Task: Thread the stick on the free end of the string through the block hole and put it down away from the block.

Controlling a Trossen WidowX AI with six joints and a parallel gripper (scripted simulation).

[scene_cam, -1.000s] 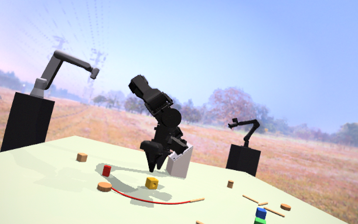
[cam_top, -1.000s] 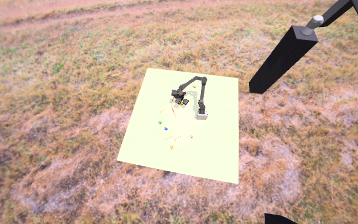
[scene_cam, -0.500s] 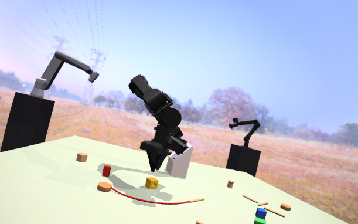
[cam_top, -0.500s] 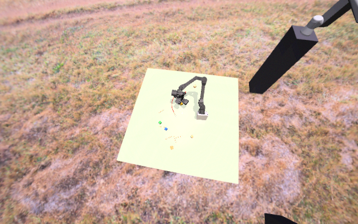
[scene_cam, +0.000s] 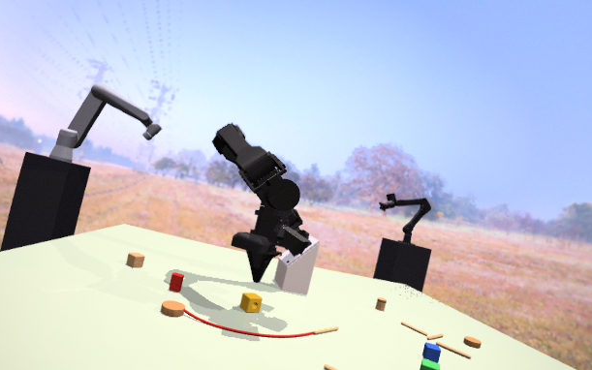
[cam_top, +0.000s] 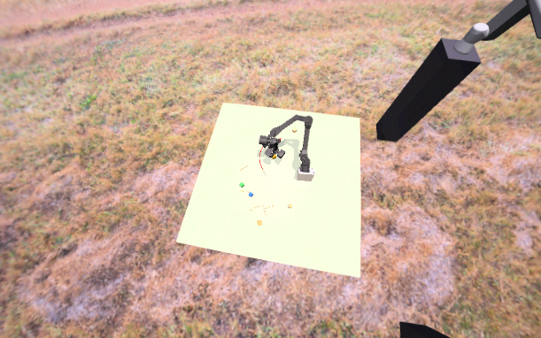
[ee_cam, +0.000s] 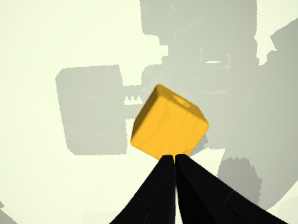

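Now: gripper tip 4 cm above the yellow block. The rest, counted from my gripper tip: thin wooden stick: 6 cm ahead, 14 cm to the left, 6 cm below; red block: 3 cm behind, 16 cm to the right, 4 cm below; wooden cube: 14 cm behind, 28 cm to the right, 5 cm below.
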